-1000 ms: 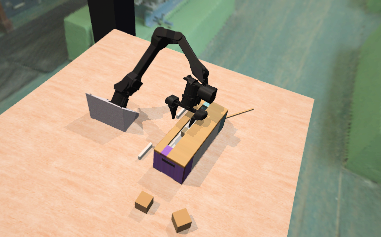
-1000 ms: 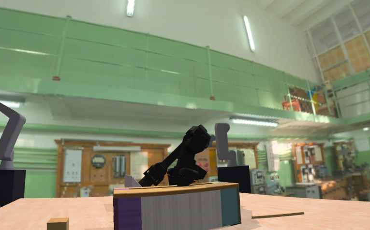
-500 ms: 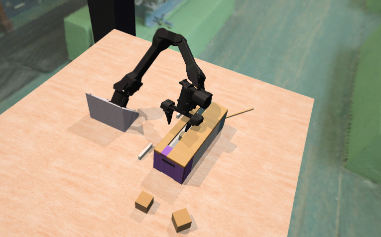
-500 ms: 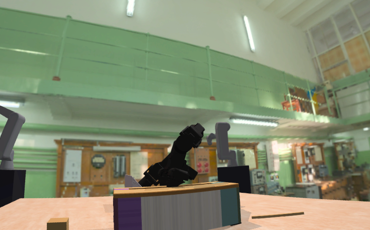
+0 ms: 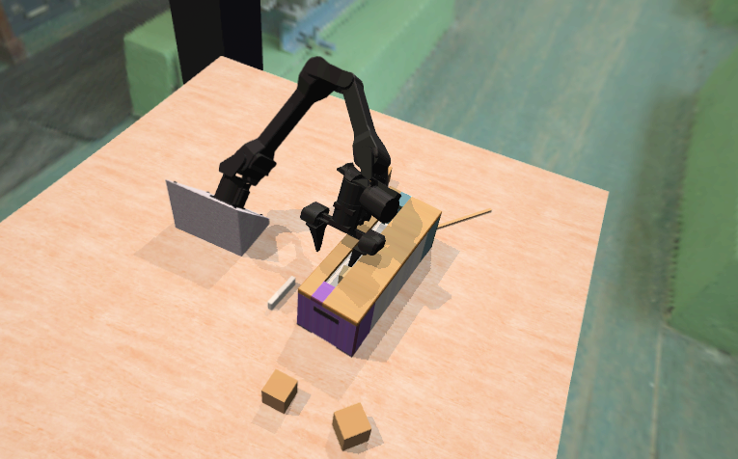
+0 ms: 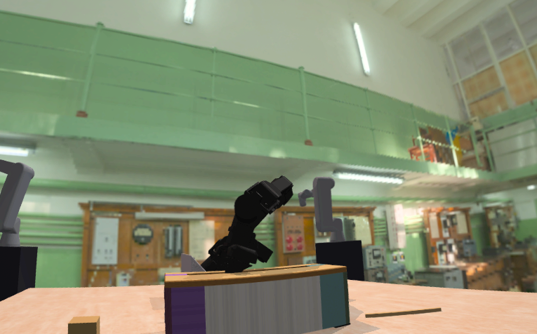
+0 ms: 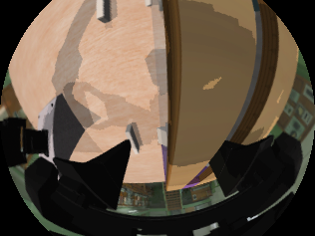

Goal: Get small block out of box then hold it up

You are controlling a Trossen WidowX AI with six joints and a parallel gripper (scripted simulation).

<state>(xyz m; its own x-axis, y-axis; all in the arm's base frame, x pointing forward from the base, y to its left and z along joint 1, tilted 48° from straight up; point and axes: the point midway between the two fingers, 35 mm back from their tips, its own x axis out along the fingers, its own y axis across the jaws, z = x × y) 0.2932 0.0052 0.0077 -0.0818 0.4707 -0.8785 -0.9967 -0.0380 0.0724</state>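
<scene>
My gripper tip is 50 mm short of the tan block and 20 mm to the left of it. From my gripper tip the other things lie so: box: 50 mm to the left, 30 mm below, 30 mm ahead; thin stick: 380 mm to the left, 180 mm ahead, 90 mm below.
</scene>
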